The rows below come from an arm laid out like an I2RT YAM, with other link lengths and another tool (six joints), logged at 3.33 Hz.
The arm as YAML. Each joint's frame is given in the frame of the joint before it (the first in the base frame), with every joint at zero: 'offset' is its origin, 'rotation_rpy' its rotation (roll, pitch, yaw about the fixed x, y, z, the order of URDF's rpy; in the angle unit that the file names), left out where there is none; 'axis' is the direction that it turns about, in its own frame. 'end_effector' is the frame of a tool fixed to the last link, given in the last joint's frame.
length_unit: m
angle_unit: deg
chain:
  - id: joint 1
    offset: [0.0, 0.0, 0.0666]
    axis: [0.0, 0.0, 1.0]
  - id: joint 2
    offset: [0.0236, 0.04, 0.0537]
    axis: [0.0, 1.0, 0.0]
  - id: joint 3
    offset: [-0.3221, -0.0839, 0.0]
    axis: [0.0, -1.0, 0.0]
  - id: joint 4
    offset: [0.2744, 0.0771, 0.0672]
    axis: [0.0, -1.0, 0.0]
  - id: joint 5
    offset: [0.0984, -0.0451, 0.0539]
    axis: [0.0, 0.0, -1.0]
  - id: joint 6
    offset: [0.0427, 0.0, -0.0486]
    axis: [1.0, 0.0, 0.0]
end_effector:
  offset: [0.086, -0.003, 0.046]
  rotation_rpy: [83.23, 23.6, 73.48]
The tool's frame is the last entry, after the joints.
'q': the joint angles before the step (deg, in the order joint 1, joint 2, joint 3, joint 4, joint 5, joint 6). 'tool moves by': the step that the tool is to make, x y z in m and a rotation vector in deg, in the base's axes. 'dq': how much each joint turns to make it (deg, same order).
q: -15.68, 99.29, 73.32, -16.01, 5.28, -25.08
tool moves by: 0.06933, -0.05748, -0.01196, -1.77, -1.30, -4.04
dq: -2.97, 14.71, 15.83, 0.67, 1.66, -0.29
